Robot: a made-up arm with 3 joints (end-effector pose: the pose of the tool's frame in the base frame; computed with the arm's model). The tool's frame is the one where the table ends.
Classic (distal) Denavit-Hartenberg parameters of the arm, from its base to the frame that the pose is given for. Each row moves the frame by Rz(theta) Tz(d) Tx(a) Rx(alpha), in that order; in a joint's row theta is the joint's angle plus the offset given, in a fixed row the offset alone. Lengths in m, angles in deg.
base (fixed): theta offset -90, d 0.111, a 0, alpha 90
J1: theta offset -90, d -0.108, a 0.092, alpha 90
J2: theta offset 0, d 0.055, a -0.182, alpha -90
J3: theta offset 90, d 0.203, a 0.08, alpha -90
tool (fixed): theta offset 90, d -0.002, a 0, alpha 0
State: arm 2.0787 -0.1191 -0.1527
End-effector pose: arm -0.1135 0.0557 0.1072 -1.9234 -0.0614 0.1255
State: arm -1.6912 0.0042 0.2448
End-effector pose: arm -0.0942 -0.1047 0.0751 1.4464 0.0026 0.0038
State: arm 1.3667 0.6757 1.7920
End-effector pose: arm 0.1125 0.2476 0.0901 2.9488 -1.0127 -0.2186
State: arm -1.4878 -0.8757 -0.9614
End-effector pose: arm -0.1105 0.1744 0.1074 2.2532 -1.0828 -0.2918
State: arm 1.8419 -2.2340 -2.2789
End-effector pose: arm 0.1364 -0.3445 0.0941 0.2373 1.0556 1.9809
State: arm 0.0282 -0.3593 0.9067
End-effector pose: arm -0.1677 0.0059 0.1757 -0.9245 -0.3372 -0.1585
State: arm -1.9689 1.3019 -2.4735
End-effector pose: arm 0.1833 -0.1746 0.1667 -1.5434 -1.4305 0.3688
